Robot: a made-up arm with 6 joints. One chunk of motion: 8 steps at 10 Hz.
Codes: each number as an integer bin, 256 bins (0 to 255) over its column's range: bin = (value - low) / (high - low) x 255, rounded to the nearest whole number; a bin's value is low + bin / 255 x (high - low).
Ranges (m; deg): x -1.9..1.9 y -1.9..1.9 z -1.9..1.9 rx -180..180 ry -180..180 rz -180..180
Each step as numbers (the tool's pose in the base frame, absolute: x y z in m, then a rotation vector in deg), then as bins.
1 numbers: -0.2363 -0.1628 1.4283 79.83 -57.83 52.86
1 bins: 112 117 223 184 87 165
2 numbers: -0.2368 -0.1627 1.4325 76.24 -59.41 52.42
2 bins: 112 117 224 182 85 165
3 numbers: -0.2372 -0.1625 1.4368 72.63 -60.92 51.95
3 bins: 112 117 224 179 84 164
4 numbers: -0.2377 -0.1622 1.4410 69.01 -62.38 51.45
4 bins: 112 117 224 176 83 164
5 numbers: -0.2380 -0.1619 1.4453 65.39 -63.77 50.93
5 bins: 112 117 224 174 82 164
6 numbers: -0.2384 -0.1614 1.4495 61.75 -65.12 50.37
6 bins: 112 117 225 171 81 163
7 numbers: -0.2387 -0.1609 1.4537 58.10 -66.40 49.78
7 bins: 111 117 225 169 80 163
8 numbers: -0.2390 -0.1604 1.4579 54.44 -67.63 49.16
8 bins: 111 117 225 166 80 162
